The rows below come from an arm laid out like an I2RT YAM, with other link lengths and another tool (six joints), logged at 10 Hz.
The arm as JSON. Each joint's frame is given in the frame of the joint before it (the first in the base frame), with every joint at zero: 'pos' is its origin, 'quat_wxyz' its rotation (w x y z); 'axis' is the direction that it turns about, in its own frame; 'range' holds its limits. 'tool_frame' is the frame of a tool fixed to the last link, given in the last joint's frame.
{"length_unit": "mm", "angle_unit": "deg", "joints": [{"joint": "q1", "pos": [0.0, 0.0, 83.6], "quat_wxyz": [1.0, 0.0, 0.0, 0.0], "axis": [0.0, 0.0, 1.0], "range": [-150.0, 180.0]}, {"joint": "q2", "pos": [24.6, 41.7, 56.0], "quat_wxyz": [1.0, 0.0, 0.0, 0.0], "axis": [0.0, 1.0, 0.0], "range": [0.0, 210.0]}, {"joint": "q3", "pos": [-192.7, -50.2, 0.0], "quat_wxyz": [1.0, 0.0, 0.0, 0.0], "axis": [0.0, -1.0, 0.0], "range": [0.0, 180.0]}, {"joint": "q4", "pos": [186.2, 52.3, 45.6], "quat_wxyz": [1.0, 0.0, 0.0, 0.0], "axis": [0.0, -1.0, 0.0], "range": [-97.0, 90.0]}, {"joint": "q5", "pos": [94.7, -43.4, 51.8], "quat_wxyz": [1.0, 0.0, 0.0, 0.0], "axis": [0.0, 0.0, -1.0], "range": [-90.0, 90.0]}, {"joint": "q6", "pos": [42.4, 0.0, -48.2], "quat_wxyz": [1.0, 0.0, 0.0, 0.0], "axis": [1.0, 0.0, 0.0], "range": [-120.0, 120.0]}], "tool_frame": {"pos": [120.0, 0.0, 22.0], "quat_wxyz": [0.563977, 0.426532, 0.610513, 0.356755]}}
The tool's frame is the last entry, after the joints.
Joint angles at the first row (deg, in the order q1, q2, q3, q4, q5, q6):
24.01, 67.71, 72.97, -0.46, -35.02, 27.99
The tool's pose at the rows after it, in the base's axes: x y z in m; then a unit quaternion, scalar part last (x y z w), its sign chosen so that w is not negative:
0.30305 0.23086 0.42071 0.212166 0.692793 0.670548 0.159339
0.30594 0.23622 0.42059 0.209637 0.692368 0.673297 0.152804
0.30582 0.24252 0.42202 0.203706 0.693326 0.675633 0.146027
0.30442 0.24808 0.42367 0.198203 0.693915 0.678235 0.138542
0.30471 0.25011 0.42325 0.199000 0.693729 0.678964 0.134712
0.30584 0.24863 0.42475 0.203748 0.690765 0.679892 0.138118
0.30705 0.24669 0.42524 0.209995 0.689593 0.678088 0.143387
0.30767 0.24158 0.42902 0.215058 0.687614 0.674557 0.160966
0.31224 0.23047 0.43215 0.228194 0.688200 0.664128 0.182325
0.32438 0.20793 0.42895 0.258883 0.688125 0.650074 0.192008
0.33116 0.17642 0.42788 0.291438 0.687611 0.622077 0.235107
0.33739 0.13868 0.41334 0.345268 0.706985 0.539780 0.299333
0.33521 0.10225 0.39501 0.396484 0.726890 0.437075 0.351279
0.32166 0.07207 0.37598 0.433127 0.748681 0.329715 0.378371
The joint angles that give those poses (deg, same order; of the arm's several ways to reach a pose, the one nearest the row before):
24.65, 69.51, 73.48, 0.79, -34.43, 28.96
25.16, 71.12, 74.21, 1.91, -34.63, 29.51
25.94, 72.39, 75.32, 2.24, -34.89, 29.75
26.68, 73.28, 76.21, 2.45, -35.19, 30.11
26.98, 73.65, 76.38, 2.63, -35.11, 30.48
26.98, 73.53, 76.42, 2.73, -34.39, 30.74
26.98, 73.26, 76.59, 2.10, -33.43, 30.60
26.81, 72.45, 77.09, 0.77, -31.82, 29.42
25.49, 71.76, 78.74, -2.52, -30.39, 27.85
21.41, 71.30, 80.07, -6.28, -31.00, 28.03
17.19, 68.83, 81.14, -12.13, -28.87, 24.94
13.98, 67.31, 86.37, -26.55, -21.17, 16.96
12.42, 66.80, 92.37, -40.95, -11.03, 9.80
12.39, 67.05, 98.98, -55.23, -0.94, 4.39

